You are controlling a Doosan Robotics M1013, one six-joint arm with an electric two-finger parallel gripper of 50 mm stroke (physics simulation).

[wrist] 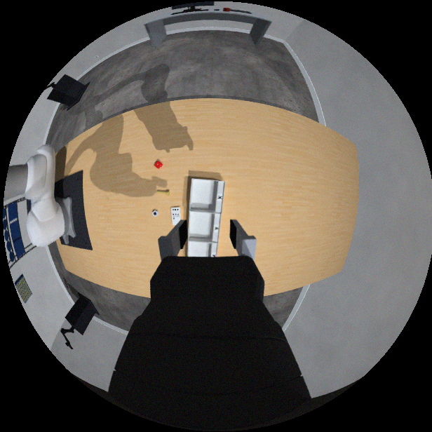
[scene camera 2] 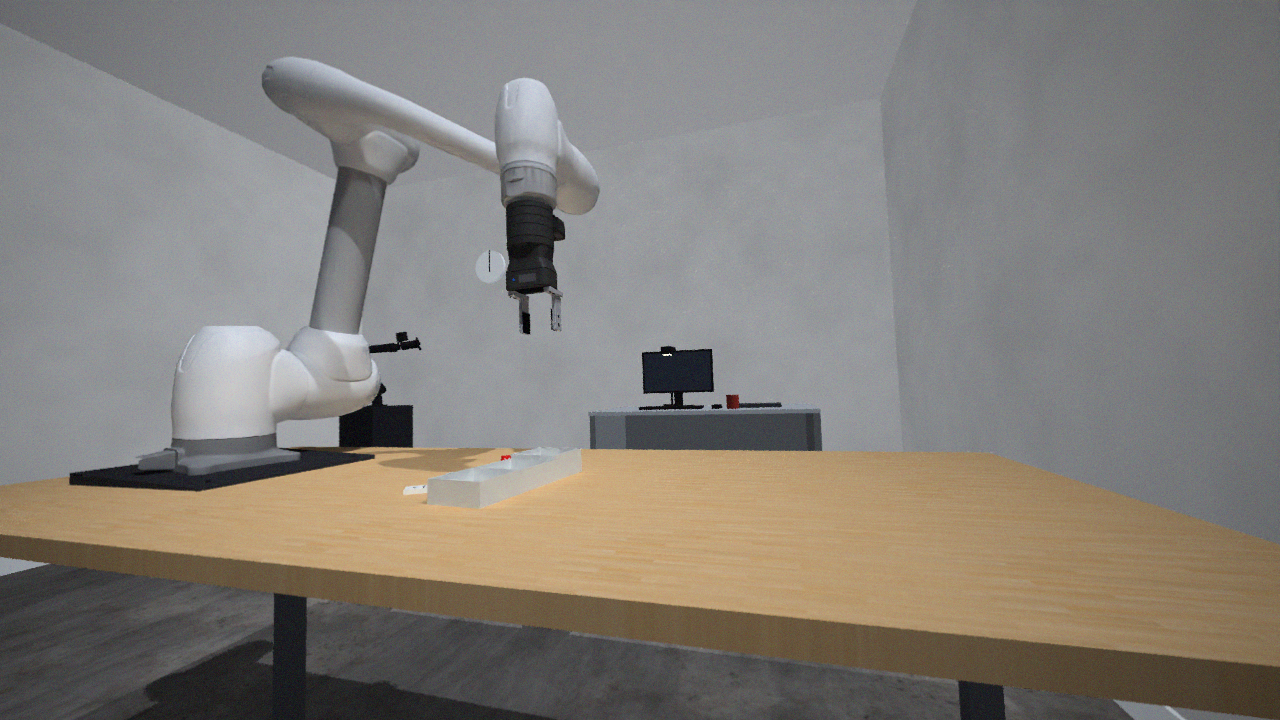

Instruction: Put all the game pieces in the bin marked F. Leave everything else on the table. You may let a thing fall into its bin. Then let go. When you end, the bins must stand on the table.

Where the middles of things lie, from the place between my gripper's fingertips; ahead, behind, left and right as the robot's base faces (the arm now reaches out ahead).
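Labels:
There's a white bin row here (scene camera 2: 478,487), and I can see my gripper 7 cm to the left of that row and 22 cm above it.

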